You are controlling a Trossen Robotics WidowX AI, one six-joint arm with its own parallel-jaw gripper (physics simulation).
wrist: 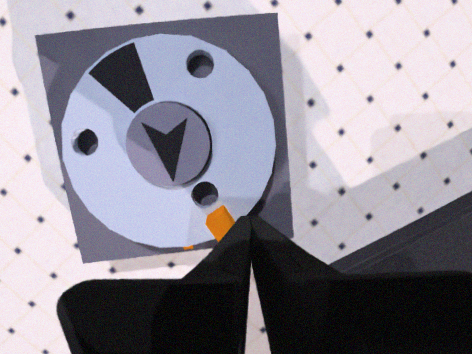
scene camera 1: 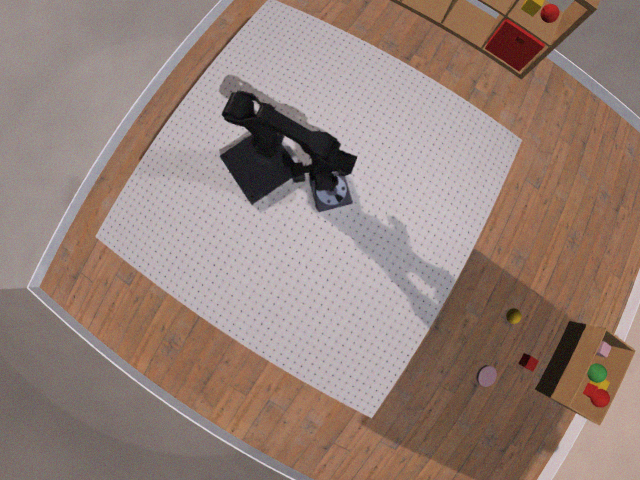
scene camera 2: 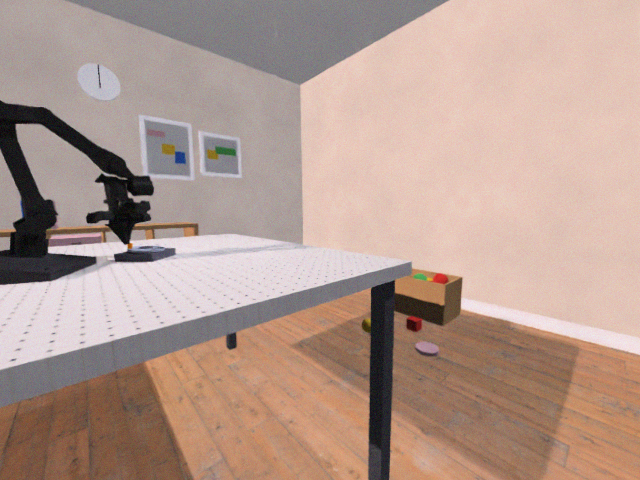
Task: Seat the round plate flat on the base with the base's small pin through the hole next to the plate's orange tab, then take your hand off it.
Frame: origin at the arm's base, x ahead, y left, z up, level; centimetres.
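Seen in the pictures: gripper, fingertip midpoint: [wrist: 249, 225] [scene camera 2: 126, 244]; arm's base at its link origin: [scene camera 1: 267, 148] [scene camera 2: 27, 255].
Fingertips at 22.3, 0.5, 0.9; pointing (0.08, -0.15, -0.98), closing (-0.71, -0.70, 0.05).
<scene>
Pixels of each thing's top centre, then the offset from my fingertips to it, as dx, dy, dz. "spot": a spot on its surface instead. Level surfaces: height alone.
- round pale blue plate at its top centre: [wrist: 160, 143] [scene camera 1: 331, 188] [scene camera 2: 146, 242] +5.3, +0.0, +0.2
- square dark grey base at its top centre: [wrist: 167, 145] [scene camera 1: 331, 189] [scene camera 2: 146, 246] +5.2, +0.0, -1.2
- dark hole at a spot on its surface: [wrist: 205, 194] spot: +2.1, +0.9, -2.7
- small orange mark at a spot on its surface: [wrist: 188, 247] spot: +0.7, +3.8, -2.6
- white dotted table top at its surface level: dz -5.1
The round pale blue plate [wrist: 240, 125] [scene camera 1: 324, 198] [scene camera 2: 155, 249] lies on the square dark grey base [wrist: 265, 40] [scene camera 2: 147, 255], around its central hub [wrist: 150, 162]. Whether it is fully flat is unclear. Its orange tab [wrist: 219, 222] [scene camera 2: 129, 245] stands beside a dark hole [wrist: 205, 194]. A small orange mark [wrist: 188, 247] shows at the base's near edge, left of the tab in the wrist view. The base's small pin cannot be made out. My gripper [wrist: 249, 225] [scene camera 2: 127, 242] is shut and empty, its tips at the tab's right side, partly covering it; contact is unclear.
The arm's dark mounting plate [scene camera 1: 255, 173] [scene camera 2: 51, 268] is beside the base. The white dotted table top [scene camera 1: 268, 289] [scene camera 2: 232, 299] carries both. On the floor are a toy box [scene camera 1: 584, 361] [scene camera 2: 429, 294], a yellow ball [scene camera 1: 513, 316], a red cube [scene camera 1: 528, 362] and a pink disc [scene camera 1: 486, 376].
</scene>
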